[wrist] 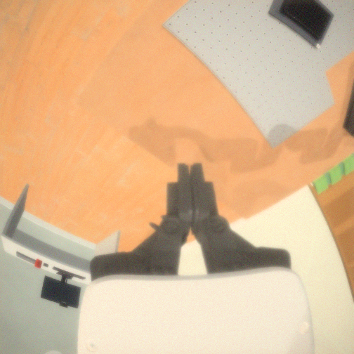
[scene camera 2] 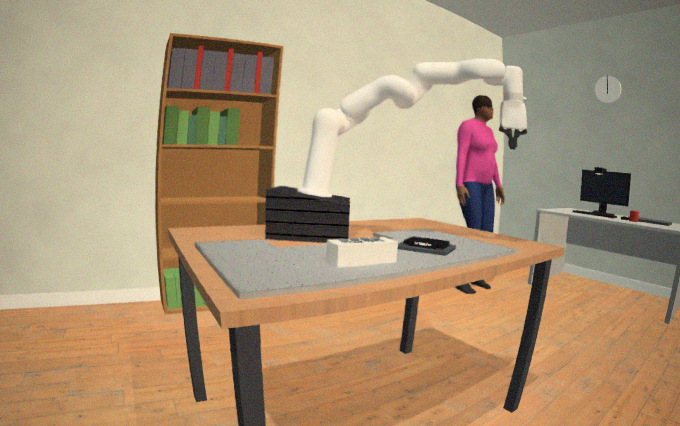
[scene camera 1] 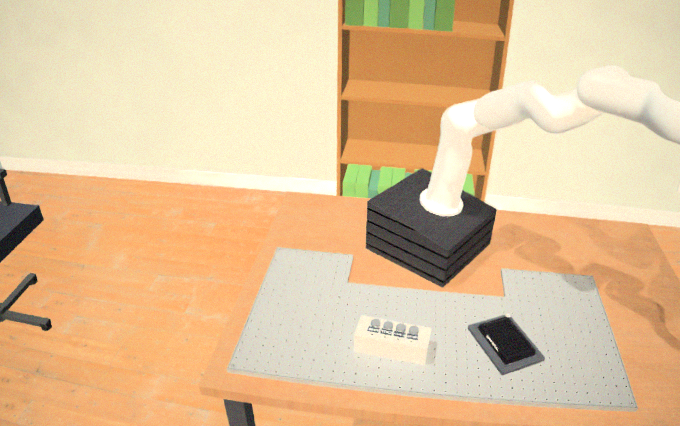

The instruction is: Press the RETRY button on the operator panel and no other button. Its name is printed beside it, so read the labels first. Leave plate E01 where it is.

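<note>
The operator panel is a cream box on the perforated grey mat. Four grey round buttons stand in a row on its top, with small dark labels beside them that are too blurred to read. A black plate with unreadable white print lies on a dark grey base, right of the panel in scene camera 1; I cannot tell whether it is E01. My gripper is shut and empty, high up and well away from the panel. It does not show in scene camera 1.
The arm's black stacked pedestal stands behind the mat. A bookshelf stands at the wall. In scene camera 2 a person in pink stands beyond the table, and a desk with a monitor is farther back.
</note>
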